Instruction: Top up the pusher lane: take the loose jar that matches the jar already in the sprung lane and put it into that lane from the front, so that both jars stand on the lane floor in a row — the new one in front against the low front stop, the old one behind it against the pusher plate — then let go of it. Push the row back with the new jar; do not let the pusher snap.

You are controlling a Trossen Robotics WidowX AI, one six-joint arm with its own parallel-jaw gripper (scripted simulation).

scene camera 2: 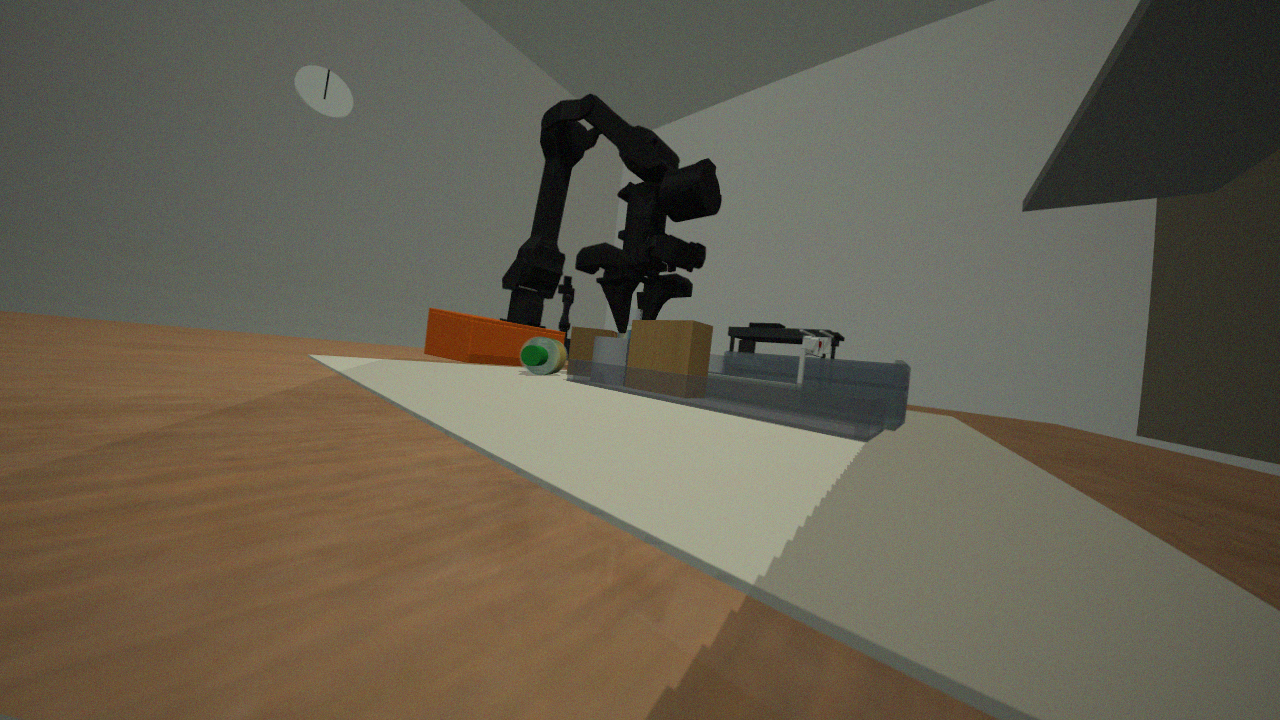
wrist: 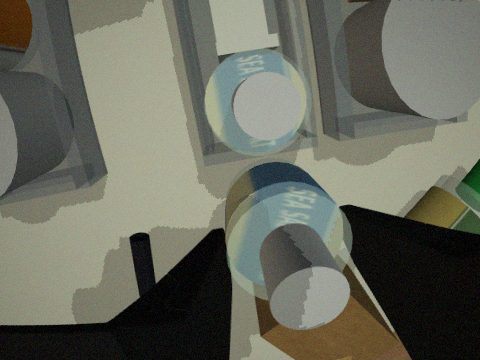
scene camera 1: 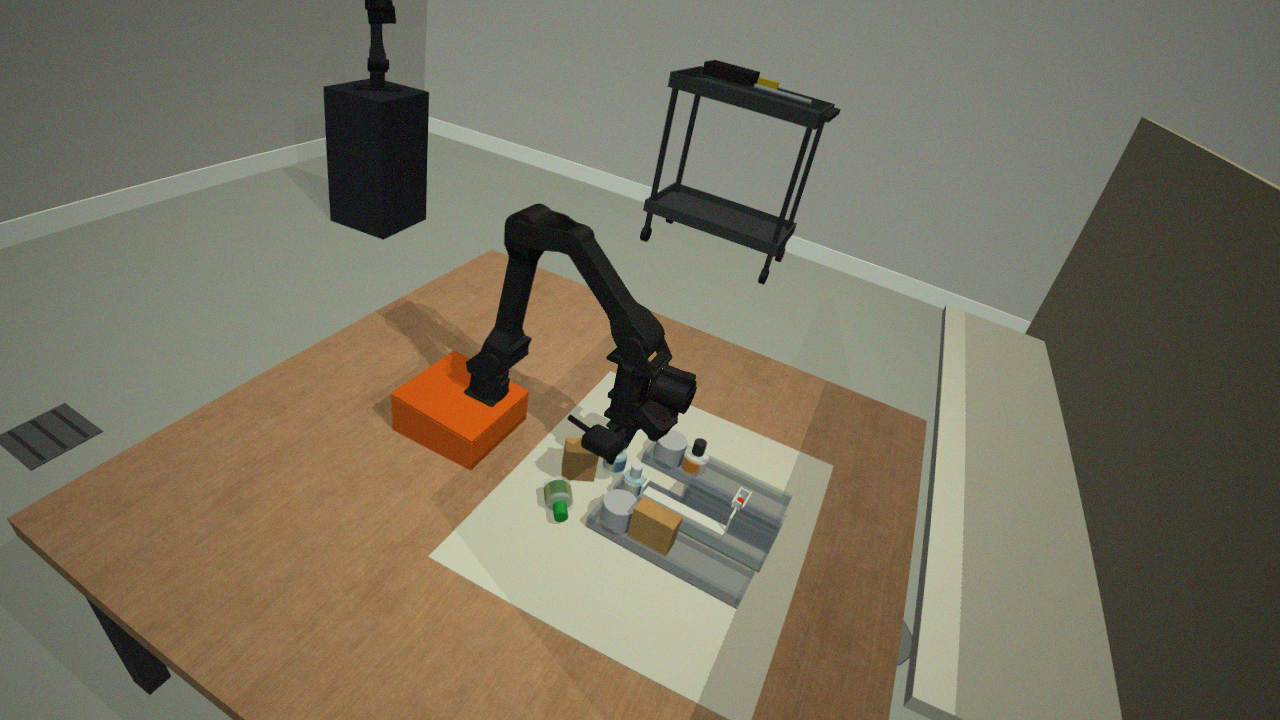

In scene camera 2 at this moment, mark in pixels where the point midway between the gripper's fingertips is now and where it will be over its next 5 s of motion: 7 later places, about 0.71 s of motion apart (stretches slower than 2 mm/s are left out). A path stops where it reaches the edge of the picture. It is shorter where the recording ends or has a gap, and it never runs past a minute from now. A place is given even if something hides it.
My gripper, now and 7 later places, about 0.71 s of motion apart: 633, 335; 634, 340; 634, 341; 640, 342; 645, 342; 651, 343; 655, 341; 658, 341
